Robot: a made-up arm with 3 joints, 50 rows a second.
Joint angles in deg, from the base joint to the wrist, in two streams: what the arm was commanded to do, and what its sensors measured. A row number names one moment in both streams.
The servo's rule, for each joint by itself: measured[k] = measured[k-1] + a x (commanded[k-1-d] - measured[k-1]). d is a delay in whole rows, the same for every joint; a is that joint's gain. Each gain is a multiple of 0.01, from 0.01 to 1. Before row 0 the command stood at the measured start. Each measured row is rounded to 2 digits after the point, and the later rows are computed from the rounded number. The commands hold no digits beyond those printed.
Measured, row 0:
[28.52, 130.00, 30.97]
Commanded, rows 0 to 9:
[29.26, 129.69, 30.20]
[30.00, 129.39, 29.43]
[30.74, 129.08, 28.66]
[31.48, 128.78, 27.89]
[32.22, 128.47, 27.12]
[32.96, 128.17, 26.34]
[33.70, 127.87, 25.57]
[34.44, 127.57, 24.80]
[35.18, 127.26, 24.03]
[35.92, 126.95, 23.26]
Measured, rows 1 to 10:
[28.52, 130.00, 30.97]
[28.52, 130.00, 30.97]
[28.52, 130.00, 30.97]
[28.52, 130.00, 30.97]
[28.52, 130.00, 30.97]
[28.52, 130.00, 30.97]
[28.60, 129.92, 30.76]
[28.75, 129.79, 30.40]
[28.97, 129.61, 29.93]
[29.25, 129.40, 29.38]
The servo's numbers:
d 6
a 0.11 0.25 0.27

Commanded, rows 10 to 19:
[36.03, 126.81, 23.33]
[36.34, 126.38, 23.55]
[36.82, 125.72, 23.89]
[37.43, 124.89, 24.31]
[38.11, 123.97, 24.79]
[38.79, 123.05, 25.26]
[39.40, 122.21, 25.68]
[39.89, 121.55, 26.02]
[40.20, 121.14, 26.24]
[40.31, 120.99, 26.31]
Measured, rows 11 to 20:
[29.58, 129.17, 28.77]
[29.95, 128.92, 28.11]
[30.36, 128.66, 27.42]
[30.81, 128.39, 26.71]
[31.29, 128.11, 25.99]
[31.80, 127.82, 25.25]
[32.27, 127.57, 24.73]
[32.72, 127.27, 24.41]
[33.17, 126.88, 24.27]
[33.64, 126.38, 24.28]

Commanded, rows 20 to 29:
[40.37, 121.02, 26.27]
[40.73, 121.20, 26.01]
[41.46, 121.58, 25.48]
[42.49, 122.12, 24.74]
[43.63, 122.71, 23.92]
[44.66, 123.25, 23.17]
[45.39, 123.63, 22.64]
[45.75, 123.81, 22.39]
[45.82, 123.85, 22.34]
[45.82, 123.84, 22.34]
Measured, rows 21 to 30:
[34.13, 125.78, 24.42]
[34.64, 125.10, 24.65]
[35.16, 124.38, 24.93]
[35.68, 123.67, 25.22]
[36.18, 123.04, 25.50]
[36.63, 122.53, 25.72]
[37.04, 122.15, 25.87]
[37.45, 121.91, 25.91]
[37.89, 121.83, 25.79]
[38.40, 121.90, 25.51]

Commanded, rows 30 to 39:
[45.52, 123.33, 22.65]
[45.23, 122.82, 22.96]
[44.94, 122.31, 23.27]
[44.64, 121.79, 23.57]
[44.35, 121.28, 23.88]
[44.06, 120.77, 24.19]
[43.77, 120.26, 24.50]
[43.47, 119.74, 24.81]
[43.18, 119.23, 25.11]
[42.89, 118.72, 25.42]
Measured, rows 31 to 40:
[38.98, 122.10, 25.08]
[39.60, 122.39, 24.56]
[40.24, 122.70, 24.04]
[40.85, 122.98, 23.59]
[41.40, 123.20, 23.25]
[41.89, 123.36, 23.00]
[42.29, 123.35, 22.91]
[42.61, 123.22, 22.92]
[42.87, 122.99, 23.01]
[43.06, 122.69, 23.16]

